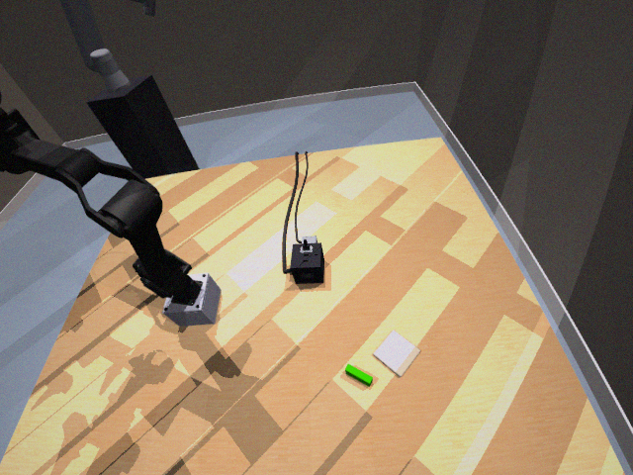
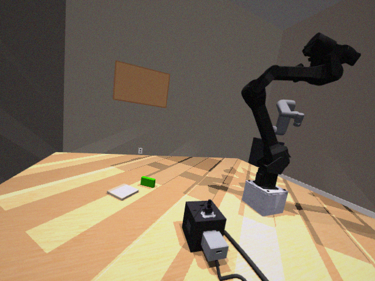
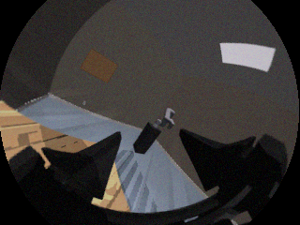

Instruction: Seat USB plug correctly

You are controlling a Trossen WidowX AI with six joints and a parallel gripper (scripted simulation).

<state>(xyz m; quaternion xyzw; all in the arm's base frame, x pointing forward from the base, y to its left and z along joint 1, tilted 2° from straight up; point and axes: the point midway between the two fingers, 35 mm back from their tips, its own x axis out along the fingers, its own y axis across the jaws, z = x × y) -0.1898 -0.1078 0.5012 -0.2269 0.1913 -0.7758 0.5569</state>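
The dark USB plug lies 490 mm below my gripper tip, 480 mm ahead of it and 320 mm to the left of it. Also, from my gripper tip: white tile 710 mm ahead, 580 mm below, 100 mm to the left; then green block 630 mm ahead, 570 mm below, 40 mm to the left; then grey socket 510 mm below, 480 mm ahead, 320 mm to the left.
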